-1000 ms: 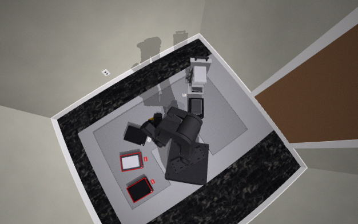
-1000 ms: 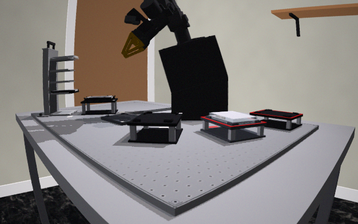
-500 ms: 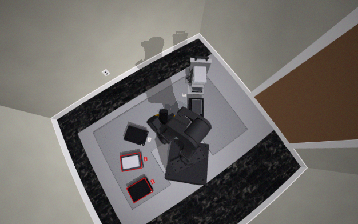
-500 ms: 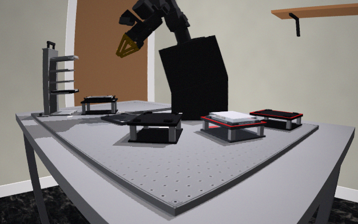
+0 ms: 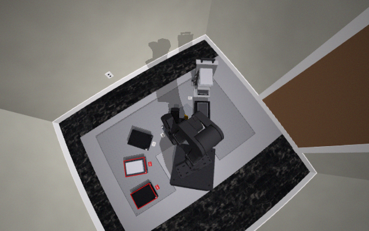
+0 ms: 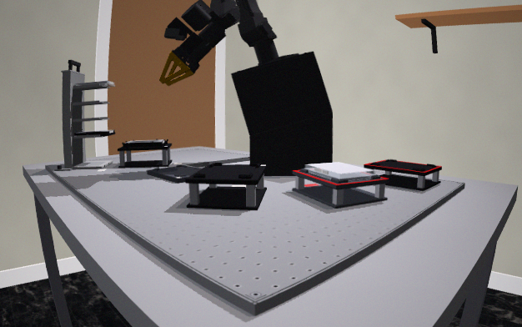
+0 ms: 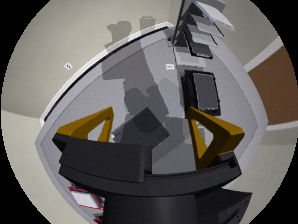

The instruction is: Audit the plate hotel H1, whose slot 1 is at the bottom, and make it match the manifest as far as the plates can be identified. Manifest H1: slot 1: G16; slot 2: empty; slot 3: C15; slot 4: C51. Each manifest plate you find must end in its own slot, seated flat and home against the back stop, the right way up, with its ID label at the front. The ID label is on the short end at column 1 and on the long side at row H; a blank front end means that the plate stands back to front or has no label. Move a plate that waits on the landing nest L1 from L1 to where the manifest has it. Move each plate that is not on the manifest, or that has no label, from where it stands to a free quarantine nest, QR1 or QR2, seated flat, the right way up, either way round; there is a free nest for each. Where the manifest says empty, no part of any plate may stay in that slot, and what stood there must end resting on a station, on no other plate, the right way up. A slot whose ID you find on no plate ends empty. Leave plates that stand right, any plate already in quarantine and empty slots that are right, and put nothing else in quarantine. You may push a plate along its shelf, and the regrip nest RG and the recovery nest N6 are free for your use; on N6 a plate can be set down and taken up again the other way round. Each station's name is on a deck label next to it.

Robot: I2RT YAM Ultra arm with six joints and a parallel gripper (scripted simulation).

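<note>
The pinned nest is 210 mm to the right of my hand, 190 mm below it and 10 mm behind it. From my hand the other things lie so: hotel foot (310 mm to the right, 240 mm below, 170 mm ahead); H1 deck label (240 mm below, 180 mm to the right, 150 mm ahead); grey plate hotel H1 (330 mm to the right, 210 mm ahead, 90 mm below).
</note>
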